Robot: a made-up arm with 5 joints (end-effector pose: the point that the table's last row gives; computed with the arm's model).
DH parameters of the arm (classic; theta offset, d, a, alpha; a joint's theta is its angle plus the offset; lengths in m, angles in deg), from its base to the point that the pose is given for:
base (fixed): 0 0 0 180
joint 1: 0 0.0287 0.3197 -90
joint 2: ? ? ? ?
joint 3: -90 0.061 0.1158 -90
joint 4: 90 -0.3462 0.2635 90
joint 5: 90 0.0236 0.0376 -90
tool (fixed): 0 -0.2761 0 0
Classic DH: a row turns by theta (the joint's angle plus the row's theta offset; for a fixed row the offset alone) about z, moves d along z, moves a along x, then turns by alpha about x.
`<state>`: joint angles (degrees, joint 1 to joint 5).
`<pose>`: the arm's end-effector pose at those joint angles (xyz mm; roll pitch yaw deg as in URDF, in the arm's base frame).
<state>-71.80 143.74 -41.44 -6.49 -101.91</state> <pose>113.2 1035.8 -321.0 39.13 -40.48 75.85</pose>
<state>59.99 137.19 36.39 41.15 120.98</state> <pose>66.4 -532.6 -161.0 -112.22 31.85 -176.59</pose>
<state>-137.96 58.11 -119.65 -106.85 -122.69</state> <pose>-509.8 -309.7 -29.0 -132.19 13.80 -105.38</pose>
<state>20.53 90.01 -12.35 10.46 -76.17</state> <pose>578.7 -231.2 -794.3 12.62 -15.75 -13.30</pose>
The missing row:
joint 2: 0 0.0721 -0.1588 -90
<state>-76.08 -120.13 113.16 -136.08 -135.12</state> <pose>595.0 200.0 -288.0 -151.11 62.30 -4.78</pose>
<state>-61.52 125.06 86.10 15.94 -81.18</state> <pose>906.5 230.4 1.5 -89.71 -19.43 71.99</pose>
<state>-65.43 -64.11 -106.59 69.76 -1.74</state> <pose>20.6 339.1 -362.4 6.57 -13.16 -31.78</pose>
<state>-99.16 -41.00 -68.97 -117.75 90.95</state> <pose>98.1 107.2 415.8 -56.83 62.79 145.90</pose>
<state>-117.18 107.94 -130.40 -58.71 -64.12</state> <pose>-833.9 129.6 -132.9 118.99 43.02 130.30</pose>
